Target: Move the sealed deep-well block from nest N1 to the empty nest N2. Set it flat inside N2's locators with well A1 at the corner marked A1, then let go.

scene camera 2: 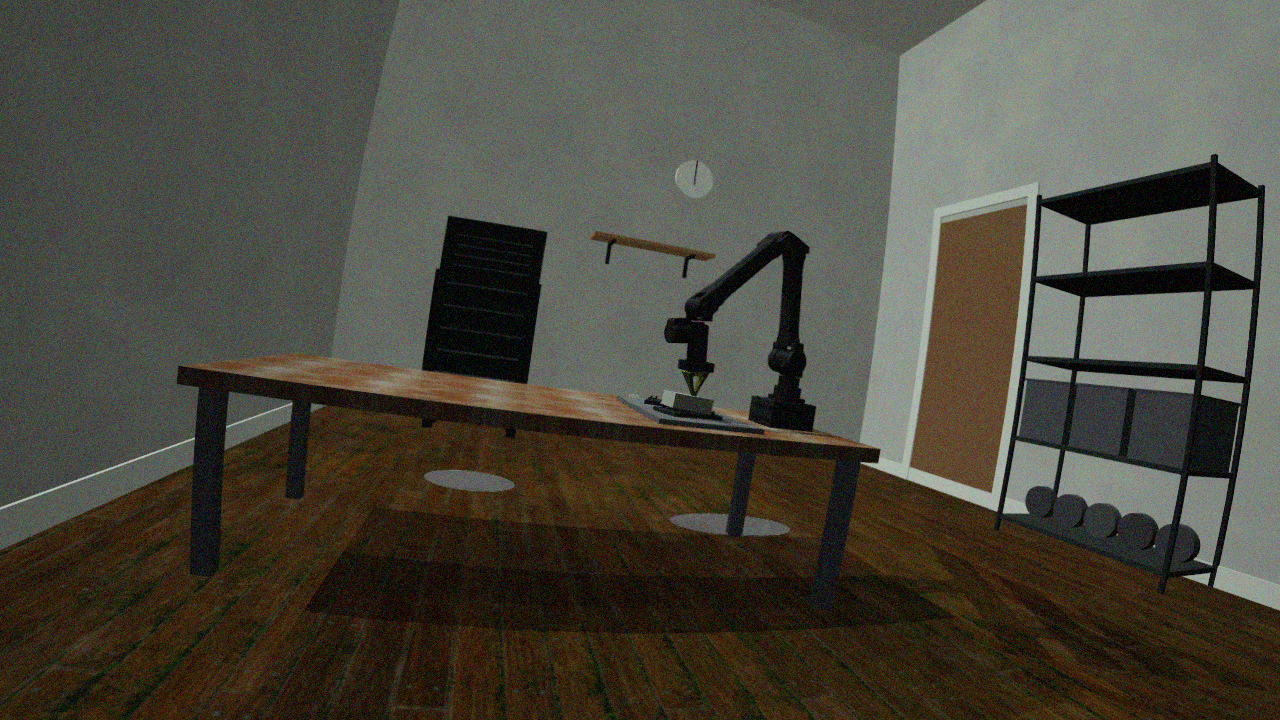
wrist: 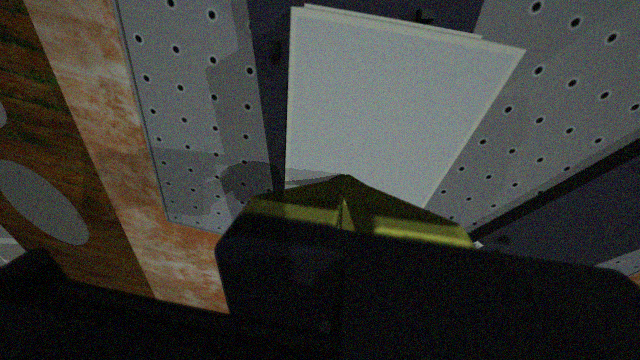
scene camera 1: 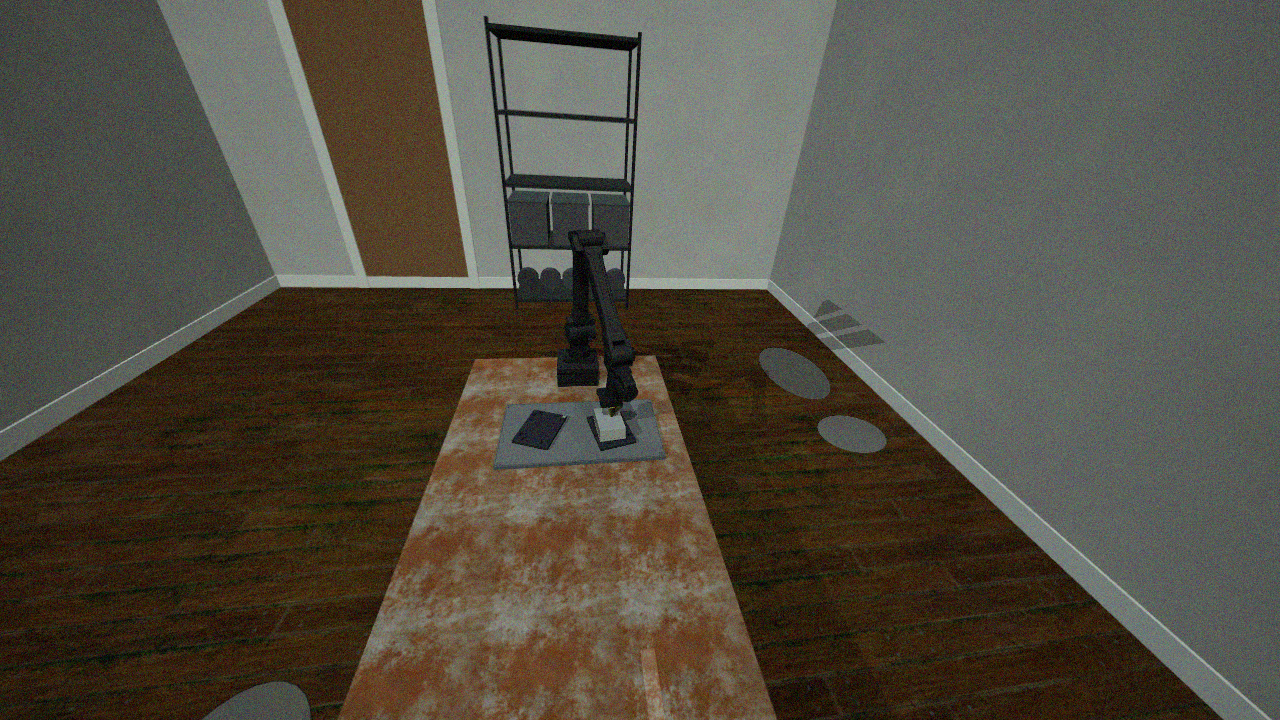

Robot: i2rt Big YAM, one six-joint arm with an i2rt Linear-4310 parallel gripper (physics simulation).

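Places are measured from the arm's base along level axes (x ahead, y left, z up), in millimetres.
Where they show: gripper, fingertip midpoint: (scene camera 2: 693,395) (wrist: 343,185) (scene camera 1: 611,415); arm's base at its link origin: (scene camera 2: 785,401) (scene camera 1: 579,357).
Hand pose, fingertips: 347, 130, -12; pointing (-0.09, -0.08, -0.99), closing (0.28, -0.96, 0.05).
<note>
Each offset is from my fingertips to the top centre of the thing, as dx, dy, dz. Level surfaces: height alone.
The white sealed block @[+14, -5, +5] (scene camera 1: 610,426) (scene camera 2: 687,402) (wrist: 390,100) sits on a dark nest @[+10, +1, -36] (scene camera 1: 620,444) (wrist: 267,65) on the right half of the grey board in scene camera 1. The other dark nest @[+11, -233, -36] (scene camera 1: 539,429) (wrist: 575,200) is on the left half and bears no block. I cannot read the nest labels or the A1 mark. My gripper (scene camera 1: 614,410) (scene camera 2: 693,394) (wrist: 343,185) is shut with its yellow fingers together and nothing between them. It points down just above the block's top; whether the tips touch it I cannot tell. They hide part of the block's near edge in the wrist view.
The grey perforated board @[+1, -99, -57] (scene camera 1: 572,458) (scene camera 2: 725,426) (wrist: 185,105) lies on the rust-and-white table @[dz -71] (scene camera 1: 572,573) (scene camera 2: 402,391) (wrist: 95,95). The arm's base (scene camera 1: 577,368) (scene camera 2: 782,411) stands behind the board. A shelf rack (scene camera 1: 635,116) (scene camera 2: 1208,295) stands away from the table.
</note>
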